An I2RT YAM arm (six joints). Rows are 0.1 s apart.
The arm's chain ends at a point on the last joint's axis. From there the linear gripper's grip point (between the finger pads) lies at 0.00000 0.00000 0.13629 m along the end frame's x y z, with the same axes.
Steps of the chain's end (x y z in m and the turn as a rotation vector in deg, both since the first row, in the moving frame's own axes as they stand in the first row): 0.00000, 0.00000, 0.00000, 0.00, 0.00, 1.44; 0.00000, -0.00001, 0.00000, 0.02, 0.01, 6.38; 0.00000, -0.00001, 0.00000, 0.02, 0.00, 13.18; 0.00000, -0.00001, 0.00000, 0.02, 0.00, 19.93; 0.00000, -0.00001, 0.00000, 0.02, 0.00, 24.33; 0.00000, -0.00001, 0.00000, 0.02, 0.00, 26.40; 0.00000, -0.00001, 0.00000, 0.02, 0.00, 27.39; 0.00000, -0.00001, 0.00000, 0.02, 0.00, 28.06; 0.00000, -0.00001, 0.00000, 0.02, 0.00, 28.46
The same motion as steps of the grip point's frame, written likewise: 0.00000, 0.00000, 0.00000, 0.00, 0.00, 1.44; 0.00003, -0.00006, 0.00000, 0.02, 0.01, 6.38; 0.00001, -0.00006, 0.00000, 0.02, 0.00, 13.18; 0.00001, -0.00006, 0.00000, 0.02, 0.00, 19.93; 0.00001, -0.00006, 0.00000, 0.02, 0.00, 24.33; 0.00001, -0.00006, 0.00000, 0.02, 0.00, 26.40; 0.00001, -0.00006, 0.00000, 0.02, 0.00, 27.39; 0.00001, -0.00006, 0.00000, 0.02, 0.00, 28.06; 0.00001, -0.00006, 0.00000, 0.02, 0.00, 28.46
